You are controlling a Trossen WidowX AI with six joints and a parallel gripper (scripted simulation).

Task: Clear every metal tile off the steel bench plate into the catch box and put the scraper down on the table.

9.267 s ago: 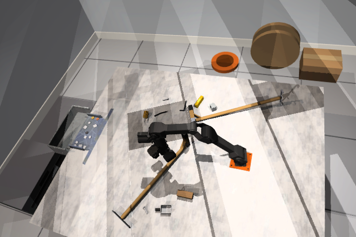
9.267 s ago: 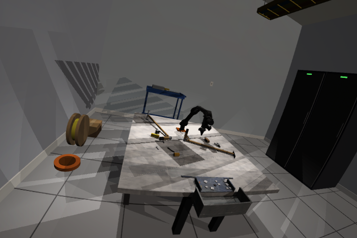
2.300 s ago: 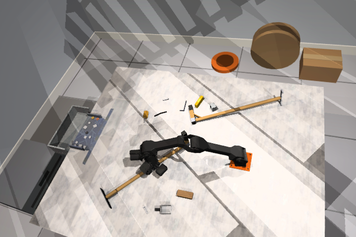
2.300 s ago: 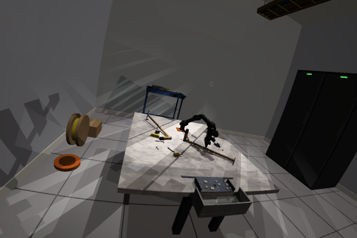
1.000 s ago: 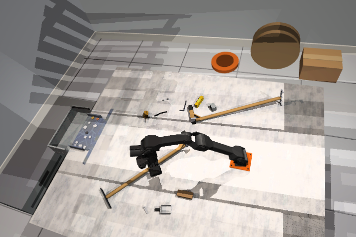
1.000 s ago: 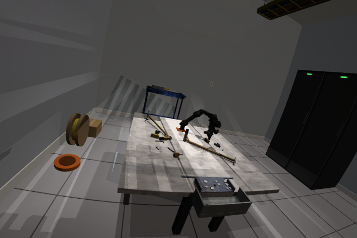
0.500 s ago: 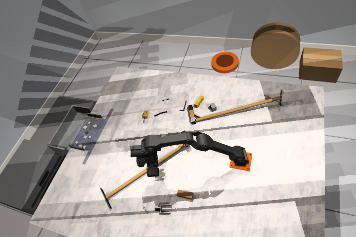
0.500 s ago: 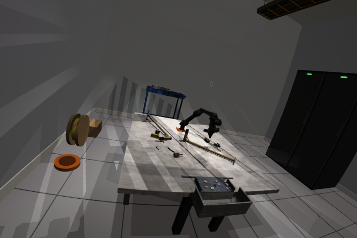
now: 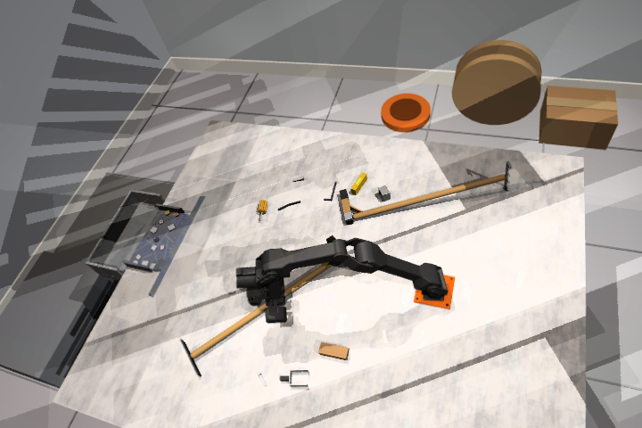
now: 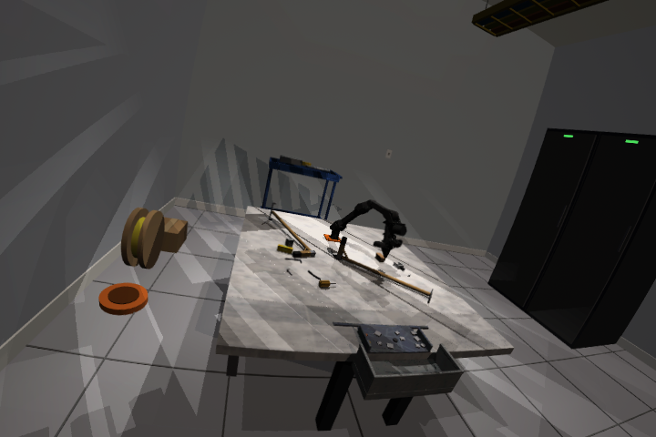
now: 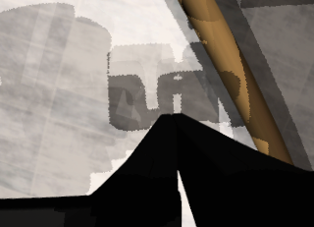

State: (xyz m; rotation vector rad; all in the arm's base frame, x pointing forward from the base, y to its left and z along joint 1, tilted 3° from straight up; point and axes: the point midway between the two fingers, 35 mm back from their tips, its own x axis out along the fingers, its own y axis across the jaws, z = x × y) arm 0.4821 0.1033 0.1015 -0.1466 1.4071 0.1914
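The long scraper is 5 cm ahead of my gripper tip, 3 cm to the right of it and 3 cm below it. Round my gripper tip: wooden block 18 cm behind, 11 cm to the left, 8 cm below; then yellow-handled tool 42 cm to the right, 15 cm ahead, 8 cm below; then small grey device 20 cm to the left, 9 cm below, 6 cm behind.
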